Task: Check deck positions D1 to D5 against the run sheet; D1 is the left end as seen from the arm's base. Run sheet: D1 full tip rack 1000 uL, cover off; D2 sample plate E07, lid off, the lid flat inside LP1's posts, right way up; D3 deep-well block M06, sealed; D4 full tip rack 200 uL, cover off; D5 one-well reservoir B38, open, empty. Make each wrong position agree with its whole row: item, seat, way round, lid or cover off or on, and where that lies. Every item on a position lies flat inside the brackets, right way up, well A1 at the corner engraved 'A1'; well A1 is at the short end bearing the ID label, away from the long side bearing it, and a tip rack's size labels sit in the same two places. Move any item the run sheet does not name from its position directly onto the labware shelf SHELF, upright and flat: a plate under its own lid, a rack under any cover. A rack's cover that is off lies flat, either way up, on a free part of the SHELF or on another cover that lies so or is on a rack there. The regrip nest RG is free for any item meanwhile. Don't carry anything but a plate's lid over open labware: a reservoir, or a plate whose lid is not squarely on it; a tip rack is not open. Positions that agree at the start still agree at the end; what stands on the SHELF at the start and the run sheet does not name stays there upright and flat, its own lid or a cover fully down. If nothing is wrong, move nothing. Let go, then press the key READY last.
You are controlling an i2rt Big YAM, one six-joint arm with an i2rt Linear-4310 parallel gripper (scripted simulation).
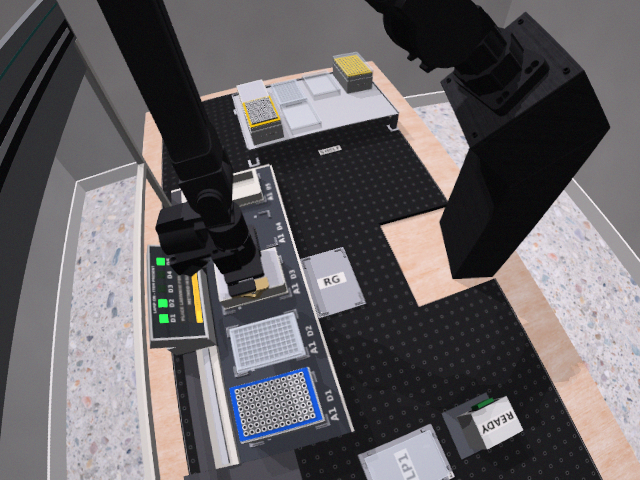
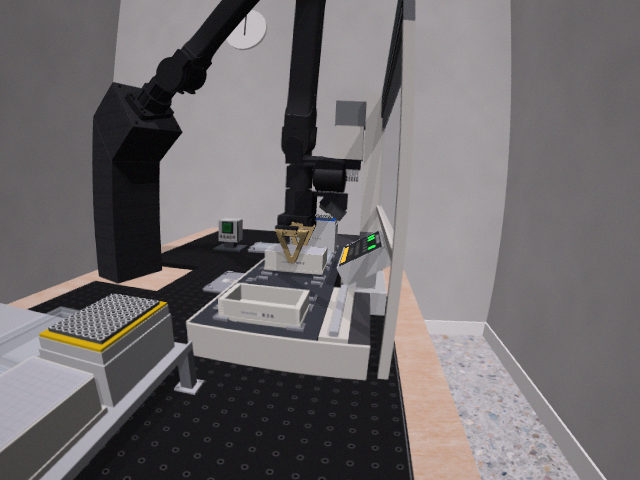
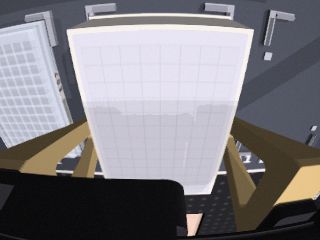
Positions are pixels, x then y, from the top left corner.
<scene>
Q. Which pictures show the one-well reservoir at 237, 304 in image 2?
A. Image 1 and image 2 only.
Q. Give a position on a blue-rimmed tip rack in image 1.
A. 271, 407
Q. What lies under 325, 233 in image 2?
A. A blue-rimmed tip rack.
</scene>
